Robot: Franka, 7 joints.
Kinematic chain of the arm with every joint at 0, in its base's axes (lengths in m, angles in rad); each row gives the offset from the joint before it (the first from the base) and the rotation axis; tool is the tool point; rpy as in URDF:
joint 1: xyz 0 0 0.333 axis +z
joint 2: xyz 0 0 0 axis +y
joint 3: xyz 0 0 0.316 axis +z
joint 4: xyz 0.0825 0 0 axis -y
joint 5: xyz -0.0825 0 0.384 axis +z
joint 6: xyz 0 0 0 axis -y
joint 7: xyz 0.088 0 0 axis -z
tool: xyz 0 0 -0.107 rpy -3.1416 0 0
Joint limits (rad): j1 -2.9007..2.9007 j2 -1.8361..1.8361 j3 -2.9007..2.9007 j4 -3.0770..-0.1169 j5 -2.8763..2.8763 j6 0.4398..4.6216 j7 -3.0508..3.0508
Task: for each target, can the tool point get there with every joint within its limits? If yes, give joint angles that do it. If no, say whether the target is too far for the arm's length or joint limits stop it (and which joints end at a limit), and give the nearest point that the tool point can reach.
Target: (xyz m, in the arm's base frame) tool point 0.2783 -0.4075 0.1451
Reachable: yes | joints -0.2251 0.5797 -0.5914 -2.3799 0.8321 2.9840 0.1159
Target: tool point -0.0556 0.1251 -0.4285
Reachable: no: joint limits stop it (at a limit: joint 2) | nearest point -0.0638 0.1436 -0.3456 | short by 0.085 m
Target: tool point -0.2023 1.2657 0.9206
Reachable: no: too far | nearest point -0.1231 0.7701 0.6905 | short by 0.552 m
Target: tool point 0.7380 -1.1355 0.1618
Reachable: no: too far | nearest point 0.4638 -0.7136 0.2254 | short by 0.507 m
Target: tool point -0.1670 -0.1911 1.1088
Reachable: yes | joints -1.0663 0.2347 -2.3738 -0.5228 -1.4340 3.3220 1.4469
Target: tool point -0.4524 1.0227 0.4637
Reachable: no: too far | nearest point -0.3447 0.7793 0.4326 | short by 0.268 m
